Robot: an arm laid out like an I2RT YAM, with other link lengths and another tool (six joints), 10 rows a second.
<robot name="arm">
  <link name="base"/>
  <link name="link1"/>
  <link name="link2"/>
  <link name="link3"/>
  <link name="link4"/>
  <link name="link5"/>
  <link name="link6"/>
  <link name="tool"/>
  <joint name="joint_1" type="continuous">
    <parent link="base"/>
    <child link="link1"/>
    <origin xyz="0 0 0.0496" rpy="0 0 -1.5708"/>
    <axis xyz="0 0 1"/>
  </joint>
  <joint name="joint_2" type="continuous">
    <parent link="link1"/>
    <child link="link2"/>
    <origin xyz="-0.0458 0.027 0.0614" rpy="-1.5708 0 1.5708"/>
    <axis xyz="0 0 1"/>
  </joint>
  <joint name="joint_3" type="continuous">
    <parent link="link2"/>
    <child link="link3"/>
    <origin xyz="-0.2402 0 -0.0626" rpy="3.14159 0 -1.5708"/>
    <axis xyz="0 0 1"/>
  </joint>
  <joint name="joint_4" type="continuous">
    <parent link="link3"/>
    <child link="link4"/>
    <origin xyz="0.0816 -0.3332 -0.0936" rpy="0 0 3.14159"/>
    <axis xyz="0 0 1"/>
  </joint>
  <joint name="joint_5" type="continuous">
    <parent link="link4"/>
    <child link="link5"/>
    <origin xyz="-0.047 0.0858 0.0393" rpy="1.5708 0 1.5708"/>
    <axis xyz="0 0 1"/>
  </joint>
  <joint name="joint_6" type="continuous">
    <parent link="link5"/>
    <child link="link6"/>
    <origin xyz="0.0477 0 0.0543" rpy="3.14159 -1.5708 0"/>
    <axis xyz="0 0 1"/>
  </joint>
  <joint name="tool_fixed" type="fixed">
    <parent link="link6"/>
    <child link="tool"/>
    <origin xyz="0.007 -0.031 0.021" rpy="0 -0.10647 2.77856"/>
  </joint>
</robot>
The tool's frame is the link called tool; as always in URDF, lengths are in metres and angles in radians. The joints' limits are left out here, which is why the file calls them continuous.
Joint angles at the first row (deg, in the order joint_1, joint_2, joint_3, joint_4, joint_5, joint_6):
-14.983 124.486 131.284 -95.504 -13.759 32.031
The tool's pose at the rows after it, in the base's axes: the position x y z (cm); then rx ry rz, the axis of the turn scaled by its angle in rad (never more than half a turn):
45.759, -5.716, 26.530, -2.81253, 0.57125, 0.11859
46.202, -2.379, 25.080, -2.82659, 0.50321, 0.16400
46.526, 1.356, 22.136, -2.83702, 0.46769, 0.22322
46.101, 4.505, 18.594, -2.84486, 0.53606, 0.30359
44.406, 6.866, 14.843, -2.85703, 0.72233, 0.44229
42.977, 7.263, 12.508, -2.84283, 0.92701, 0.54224
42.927, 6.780, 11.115, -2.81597, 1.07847, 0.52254
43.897, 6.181, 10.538, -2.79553, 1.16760, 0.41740
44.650, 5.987, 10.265, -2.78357, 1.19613, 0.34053
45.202, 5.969, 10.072, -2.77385, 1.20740, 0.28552
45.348, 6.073, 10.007, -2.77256, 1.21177, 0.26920
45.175, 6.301, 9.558, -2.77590, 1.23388, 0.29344
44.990, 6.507, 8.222, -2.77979, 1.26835, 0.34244
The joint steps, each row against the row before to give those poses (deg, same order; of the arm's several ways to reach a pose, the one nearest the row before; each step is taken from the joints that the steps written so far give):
3.760 0.001 -1.005 1.136 -0.415 1.443
4.130 0.001 -2.664 1.551 0.021 1.202
4.524 -0.002 -5.271 3.826 0.154 2.841
3.717 0.000 -6.361 4.154 0.939 5.968
2.862 -0.001 -7.191 2.316 2.208 9.179
0.394 0.001 -4.808 0.831 1.574 7.628
-0.786 0.001 -2.337 2.797 1.268 5.072
-0.832 -0.002 -0.309 3.979 1.508 3.015
-0.262 0.001 0.001 2.820 0.743 1.180
-0.044 0.000 -0.020 2.118 0.372 0.678
0.132 0.021 -0.002 0.613 0.218 0.350
0.284 0.656 0.001 -0.460 0.328 0.896
0.240 1.836 -0.001 -0.304 0.327 1.180

